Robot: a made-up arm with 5 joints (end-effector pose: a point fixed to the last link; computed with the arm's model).
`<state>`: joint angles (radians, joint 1 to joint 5).
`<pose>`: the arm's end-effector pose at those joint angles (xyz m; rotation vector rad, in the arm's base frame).
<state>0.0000 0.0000 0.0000 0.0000 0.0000</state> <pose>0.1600 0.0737 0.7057 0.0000 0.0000 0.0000</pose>
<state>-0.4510 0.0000 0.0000 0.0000 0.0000</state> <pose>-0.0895 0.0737 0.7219 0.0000 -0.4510 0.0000</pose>
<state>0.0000 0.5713 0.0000 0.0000 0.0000</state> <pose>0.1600 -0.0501 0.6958 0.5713 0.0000 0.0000</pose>
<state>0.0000 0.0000 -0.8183 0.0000 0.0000</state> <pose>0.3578 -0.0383 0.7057 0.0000 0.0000 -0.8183</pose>
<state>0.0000 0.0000 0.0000 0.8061 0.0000</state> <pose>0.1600 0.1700 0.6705 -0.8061 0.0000 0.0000</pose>
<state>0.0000 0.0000 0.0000 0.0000 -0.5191</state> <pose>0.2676 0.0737 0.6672 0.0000 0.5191 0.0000</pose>
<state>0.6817 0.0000 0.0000 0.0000 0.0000</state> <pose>0.4619 0.0737 0.4851 0.0000 0.6817 0.0000</pose>
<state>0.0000 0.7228 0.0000 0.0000 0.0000</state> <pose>0.1600 -0.0802 0.6815 0.7228 0.0000 0.0000</pose>
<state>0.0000 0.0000 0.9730 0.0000 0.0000</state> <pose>-0.0881 -0.0255 0.7057 0.0000 0.0000 0.9730</pose>
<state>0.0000 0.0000 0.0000 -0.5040 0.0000</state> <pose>0.1600 0.0115 0.6862 0.5040 0.0000 0.0000</pose>
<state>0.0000 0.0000 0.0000 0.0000 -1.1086</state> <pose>0.3483 0.0737 0.5661 0.0000 1.1086 0.0000</pose>
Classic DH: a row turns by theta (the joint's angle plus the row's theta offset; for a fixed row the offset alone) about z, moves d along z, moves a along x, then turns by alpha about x. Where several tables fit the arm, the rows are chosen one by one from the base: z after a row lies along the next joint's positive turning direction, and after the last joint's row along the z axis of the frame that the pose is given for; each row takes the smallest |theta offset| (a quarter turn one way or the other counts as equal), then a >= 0, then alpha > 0; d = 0 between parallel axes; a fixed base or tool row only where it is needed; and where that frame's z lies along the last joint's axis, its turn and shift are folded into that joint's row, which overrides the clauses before.
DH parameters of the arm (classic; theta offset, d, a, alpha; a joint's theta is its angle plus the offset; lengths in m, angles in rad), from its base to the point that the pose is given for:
base (fixed): 0 0.1699 0 -1.5708
joint 1: -1.5708 0.0287 0.3201 -1.5708
joint 2: 1.5708 0.1297 0.2391 1.5708
joint 3: 0 0.0852 -0.2909 1.5708
joint 4: -1.5708 -0.0117 0.0914 -1.5708
joint 5: 1.5708 0.0068 0.0186 -1.5708
tool (fixed): 0 0.2219 0 0

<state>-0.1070 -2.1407 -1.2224 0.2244 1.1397</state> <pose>0.3112 0.1002 0.4427 2.5466 1.7414 -0.2704</pose>
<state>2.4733 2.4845 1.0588 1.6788 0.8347</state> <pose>0.2877 0.1227 0.2172 -0.5747 0.5856 -0.6637</pose>
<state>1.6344 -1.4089 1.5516 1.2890 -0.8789</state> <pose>0.3858 0.1229 0.3357 -1.2168 0.5073 2.8326</pose>
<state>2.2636 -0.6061 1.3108 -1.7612 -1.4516</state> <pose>0.3790 0.1510 0.0784 -1.0761 -1.0516 -0.0891</pose>
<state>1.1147 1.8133 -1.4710 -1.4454 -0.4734</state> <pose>0.1115 0.0244 -0.1484 -1.4470 -0.1611 2.5140</pose>
